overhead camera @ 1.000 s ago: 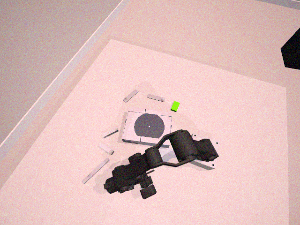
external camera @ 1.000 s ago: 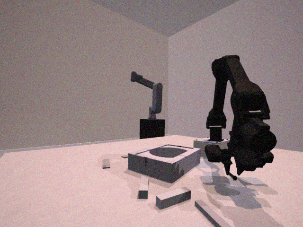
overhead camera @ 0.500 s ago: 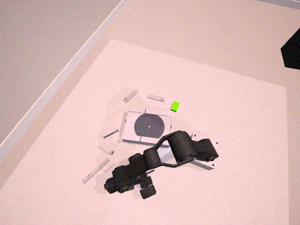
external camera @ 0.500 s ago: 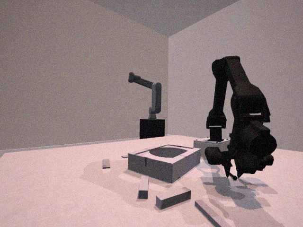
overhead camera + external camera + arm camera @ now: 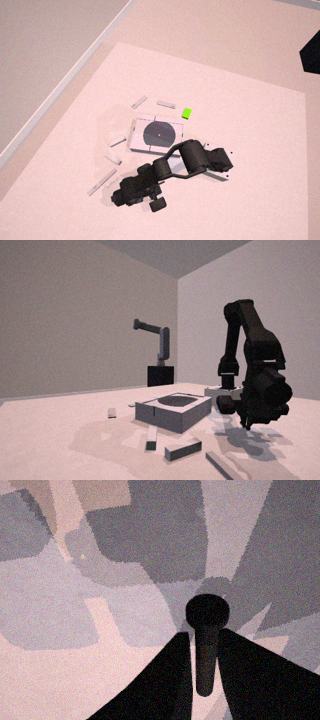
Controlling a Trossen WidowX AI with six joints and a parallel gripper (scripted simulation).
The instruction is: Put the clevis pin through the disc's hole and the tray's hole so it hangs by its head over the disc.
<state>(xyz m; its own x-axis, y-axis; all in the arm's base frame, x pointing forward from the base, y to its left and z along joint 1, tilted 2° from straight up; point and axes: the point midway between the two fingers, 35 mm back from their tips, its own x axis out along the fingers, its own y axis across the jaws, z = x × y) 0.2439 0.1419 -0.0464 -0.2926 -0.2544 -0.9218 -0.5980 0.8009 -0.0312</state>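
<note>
My gripper tip is now 5 cm short of the dark disc, 22 cm to the left of it and 5 cm below it. Also, from my gripper tip: steel pin (right at my gripper tip); rimmed tray (5 cm ahead, 23 cm to the right, 4 cm above); bar (26 cm ahead, 5 cm to the left).
</note>
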